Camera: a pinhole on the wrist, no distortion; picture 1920 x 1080 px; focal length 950.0 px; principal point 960.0 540.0 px. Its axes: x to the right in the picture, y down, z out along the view. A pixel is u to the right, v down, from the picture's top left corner.
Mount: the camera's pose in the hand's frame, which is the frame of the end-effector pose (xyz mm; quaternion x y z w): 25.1 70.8 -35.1 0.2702 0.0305 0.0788 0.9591
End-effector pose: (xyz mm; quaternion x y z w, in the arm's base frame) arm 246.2 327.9 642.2 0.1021 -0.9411 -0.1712 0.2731
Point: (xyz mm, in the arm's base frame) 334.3 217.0 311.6
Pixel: 142 206
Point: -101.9 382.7 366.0
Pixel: 1154 854
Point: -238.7 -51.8 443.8
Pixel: 1464 139
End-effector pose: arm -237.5 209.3 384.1 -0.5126 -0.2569 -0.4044 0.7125
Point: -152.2 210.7 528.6
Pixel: 1830 292
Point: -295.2 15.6 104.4
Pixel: behind the camera
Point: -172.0 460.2 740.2
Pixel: 1331 625
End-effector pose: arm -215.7 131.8 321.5 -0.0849 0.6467 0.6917 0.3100
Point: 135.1 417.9 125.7
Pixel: 624 288
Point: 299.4 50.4 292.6
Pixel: outside the picture
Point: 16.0 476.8 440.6
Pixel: 541 966
